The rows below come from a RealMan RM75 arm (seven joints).
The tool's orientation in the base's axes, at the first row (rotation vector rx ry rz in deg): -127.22, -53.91, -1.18
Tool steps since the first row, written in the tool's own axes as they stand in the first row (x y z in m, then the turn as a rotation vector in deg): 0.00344, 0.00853, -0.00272, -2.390, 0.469, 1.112; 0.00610, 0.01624, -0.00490, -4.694, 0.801, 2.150; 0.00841, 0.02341, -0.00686, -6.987, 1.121, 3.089; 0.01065, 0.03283, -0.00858, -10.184, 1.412, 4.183; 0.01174, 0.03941, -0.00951, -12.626, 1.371, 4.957; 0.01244, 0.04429, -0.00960, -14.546, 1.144, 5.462; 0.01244, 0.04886, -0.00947, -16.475, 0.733, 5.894; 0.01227, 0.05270, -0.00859, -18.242, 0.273, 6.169; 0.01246, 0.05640, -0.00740, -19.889, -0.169, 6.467; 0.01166, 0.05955, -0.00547, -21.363, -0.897, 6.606
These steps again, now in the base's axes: 0.00859, -0.00364, -0.00222, -1.732, -1.020, -1.768; 0.01596, -0.00704, -0.00455, -3.470, -1.968, -3.375; 0.02267, -0.01025, -0.00682, -5.182, -2.963, -4.897; 0.03070, -0.01445, -0.01066, -7.615, -4.411, -6.765; 0.03589, -0.01750, -0.01367, -9.625, -5.429, -7.985; 0.03952, -0.01946, -0.01638, -11.302, -6.199, -8.749; 0.04238, -0.02157, -0.01925, -13.085, -6.933, -9.350; 0.04446, -0.02297, -0.02229, -14.741, -7.640, -9.759; 0.04665, -0.02389, -0.02537, -16.304, -8.266, -10.163; 0.04758, -0.02470, -0.02895, -17.881, -8.747, -10.228
